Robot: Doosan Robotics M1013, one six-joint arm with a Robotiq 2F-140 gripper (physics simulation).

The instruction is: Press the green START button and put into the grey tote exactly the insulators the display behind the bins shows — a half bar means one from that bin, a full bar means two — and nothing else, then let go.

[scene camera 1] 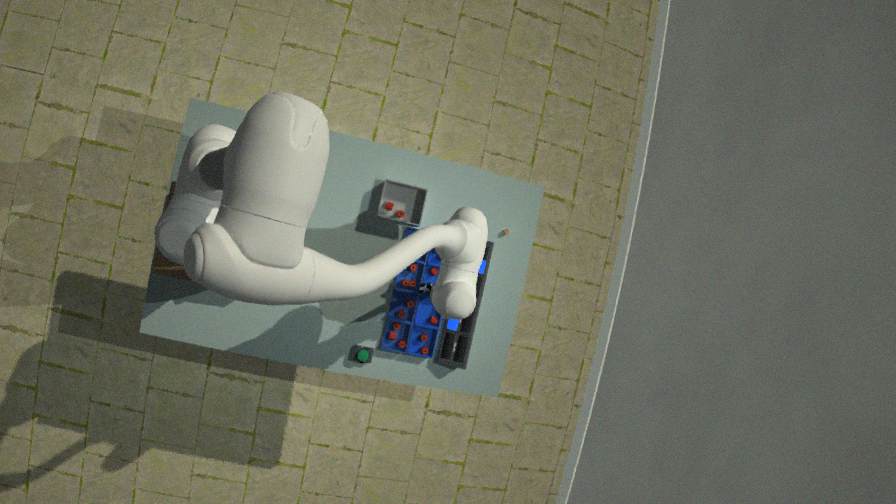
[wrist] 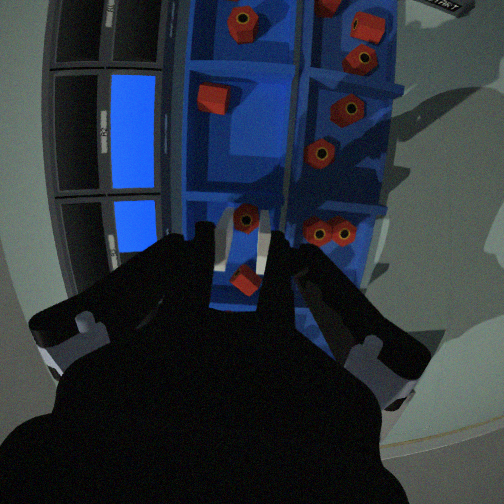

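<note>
My gripper [wrist: 243, 242] is low in a blue bin [wrist: 240, 260], its two pads closed against the sides of an upright red insulator [wrist: 246, 218]. A second insulator [wrist: 245, 280] lies tilted in the same bin. The dark display [wrist: 107, 135] beside the bins shows a tall blue bar [wrist: 132, 131] and a shorter one [wrist: 134, 225] next to my bin, partly hidden by my fingers. In the scene view the gripper [scene camera 1: 424, 287] is over the bin rack [scene camera 1: 416, 294]. The grey tote [scene camera 1: 401, 203] holds two red insulators. The green button [scene camera 1: 362, 355] sits in front of the rack.
Neighbouring bins hold more red insulators, such as one lying on its side [wrist: 213, 97] and a pair [wrist: 331, 232]. Bin walls stand close on both sides of my fingers. A small orange object [scene camera 1: 505, 231] lies on the table beyond the display.
</note>
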